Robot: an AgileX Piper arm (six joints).
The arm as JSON. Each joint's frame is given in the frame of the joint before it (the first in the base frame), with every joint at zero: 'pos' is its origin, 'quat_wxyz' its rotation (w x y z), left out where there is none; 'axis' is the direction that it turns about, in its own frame. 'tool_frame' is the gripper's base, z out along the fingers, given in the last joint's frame.
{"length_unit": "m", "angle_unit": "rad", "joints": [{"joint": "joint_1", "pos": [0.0, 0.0, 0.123], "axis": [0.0, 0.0, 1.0]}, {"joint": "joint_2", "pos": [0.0, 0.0, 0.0], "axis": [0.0, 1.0, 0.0]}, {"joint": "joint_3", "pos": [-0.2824, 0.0, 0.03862], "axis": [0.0, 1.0, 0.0]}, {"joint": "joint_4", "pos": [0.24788, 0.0, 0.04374], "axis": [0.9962, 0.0, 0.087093]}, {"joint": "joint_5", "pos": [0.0, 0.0, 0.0], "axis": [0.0, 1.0, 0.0]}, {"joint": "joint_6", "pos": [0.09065, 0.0, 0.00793], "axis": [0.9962, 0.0, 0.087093]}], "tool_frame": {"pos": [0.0, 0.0, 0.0], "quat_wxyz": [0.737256, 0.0, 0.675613, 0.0]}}
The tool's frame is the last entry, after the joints.
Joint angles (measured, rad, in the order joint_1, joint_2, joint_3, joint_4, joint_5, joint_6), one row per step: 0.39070, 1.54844, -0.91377, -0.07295, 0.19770, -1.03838; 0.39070, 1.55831, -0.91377, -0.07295, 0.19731, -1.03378; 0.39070, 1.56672, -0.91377, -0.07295, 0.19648, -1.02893; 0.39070, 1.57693, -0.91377, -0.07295, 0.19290, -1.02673; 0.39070, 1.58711, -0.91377, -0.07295, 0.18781, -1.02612; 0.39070, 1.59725, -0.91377, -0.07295, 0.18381, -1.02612; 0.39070, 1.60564, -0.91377, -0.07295, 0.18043, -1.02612; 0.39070, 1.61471, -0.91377, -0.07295, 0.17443, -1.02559; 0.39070, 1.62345, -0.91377, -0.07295, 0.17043, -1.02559; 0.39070, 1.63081, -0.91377, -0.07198, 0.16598, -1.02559
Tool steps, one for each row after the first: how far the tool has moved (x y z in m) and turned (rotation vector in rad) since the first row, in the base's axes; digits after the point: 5 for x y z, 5 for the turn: 0.00101, 0.00042, -0.00318, -0.00046, 0.00999, -0.00311; 0.00187, 0.00078, -0.00587, -0.00003, 0.01830, -0.00639; 0.00304, 0.00129, -0.00898, -0.00096, 0.02506, -0.00770; 0.00426, 0.00182, -0.01200, -0.00232, 0.03001, -0.00783; 0.00539, 0.00232, -0.01509, -0.00454, 0.03575, -0.00761; 0.00630, 0.00272, -0.01765, -0.00635, 0.04044, -0.00743; 0.00741, 0.00321, -0.02028, -0.00695, 0.04352, -0.00745; 0.00835, 0.00363, -0.02293, -0.00863, 0.04797, -0.00723; 0.00918, 0.00402, -0.02511, -0.00884, 0.05104, -0.00753
